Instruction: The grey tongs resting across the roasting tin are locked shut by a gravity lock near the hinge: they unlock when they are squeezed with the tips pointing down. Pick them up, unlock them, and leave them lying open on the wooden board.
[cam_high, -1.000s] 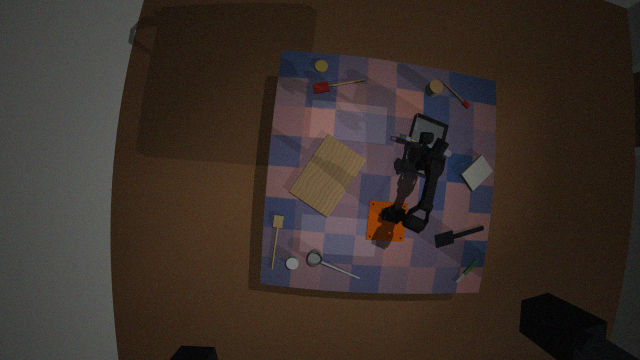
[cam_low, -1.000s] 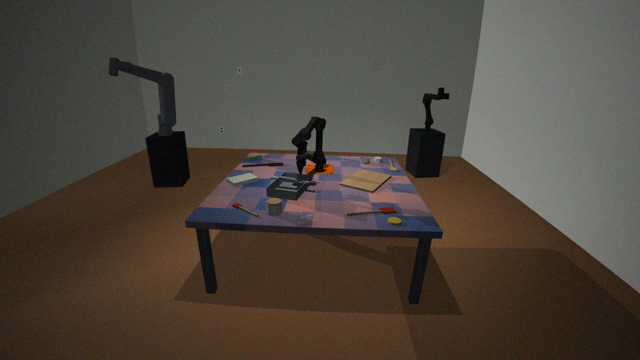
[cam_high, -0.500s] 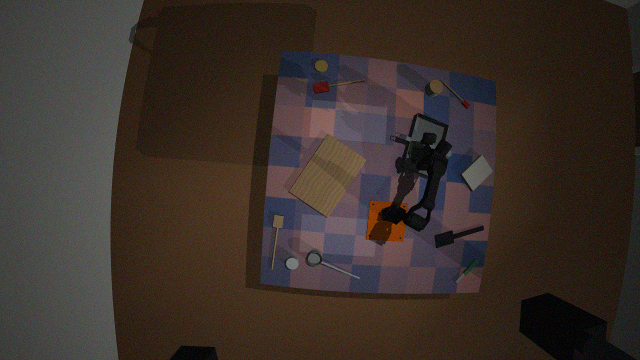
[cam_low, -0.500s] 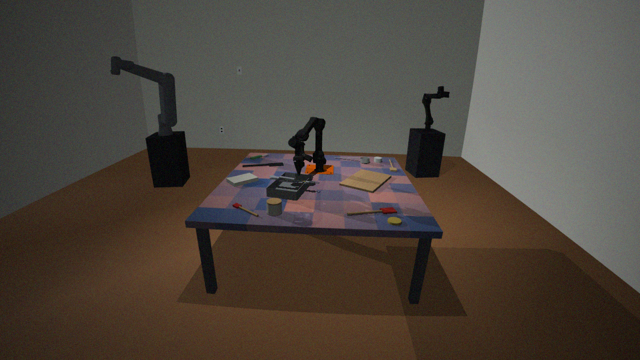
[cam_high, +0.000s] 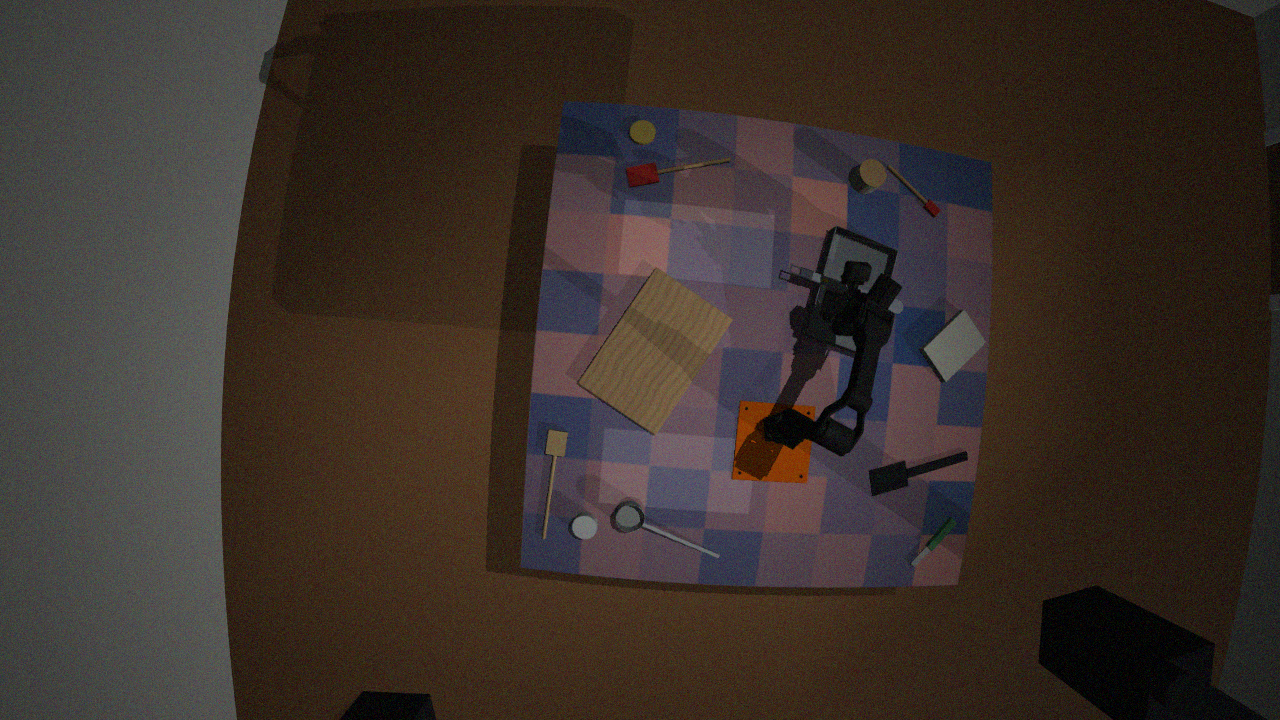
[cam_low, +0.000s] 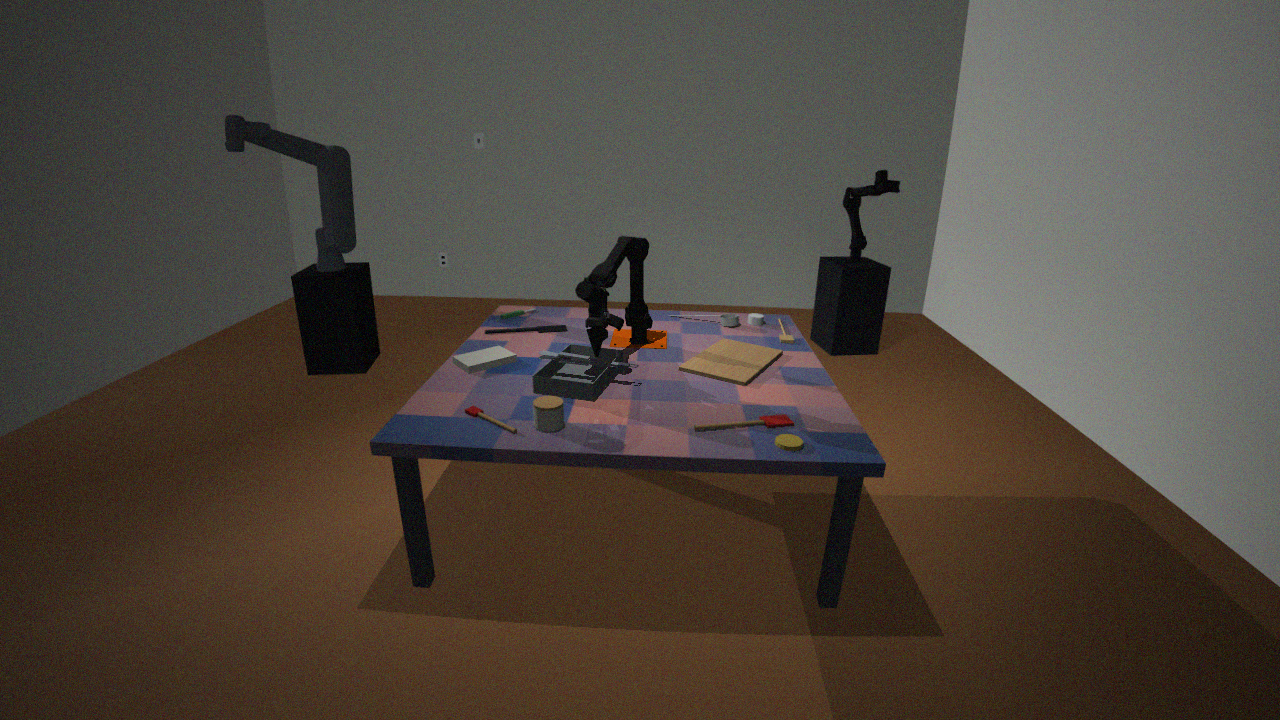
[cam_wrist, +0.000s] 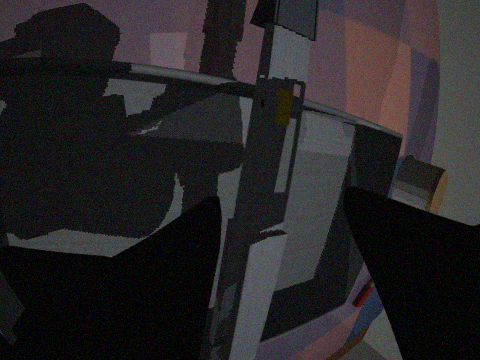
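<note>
The yellow lock piece is 30 mm to the left of my gripper tip, 20 mm below it and 20 mm ahead of it. Also, from my gripper tip: grey roasting tin: 60 mm below, 50 mm to the right, 10 mm behind; then white block: 370 mm to the right, 180 mm behind, 70 mm below; then red-tipped stick: 320 mm to the right, 250 mm ahead, 80 mm below.
</note>
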